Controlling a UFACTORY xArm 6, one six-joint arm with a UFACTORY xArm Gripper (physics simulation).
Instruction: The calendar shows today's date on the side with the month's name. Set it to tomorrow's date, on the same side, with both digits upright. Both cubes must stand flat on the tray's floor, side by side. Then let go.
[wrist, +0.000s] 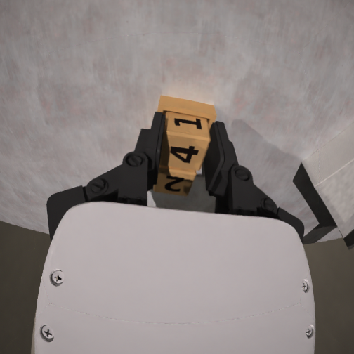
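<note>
My gripper (185, 133) has its two black fingers close against the left and right sides of an orange cube (184, 152), and it is shut on that cube. The cube shows a 1 on its far face and a 4 on the face nearer me, both lying sideways in the view. A second orange block face with a sideways 2 (175, 184) shows below, between the finger bases, in shade. The tray's orange rim (186, 104) sticks out beyond the cube's far end. The tray's floor is hidden, and I cannot tell whether the cube touches it.
The mottled grey table top (100, 65) surrounds the calendar. A pale panel with a dark edge (314, 196) stands at the right. Shadows fall to the right of the fingers. The table's edge curves across the lower left, with darker floor (17, 280) beyond it.
</note>
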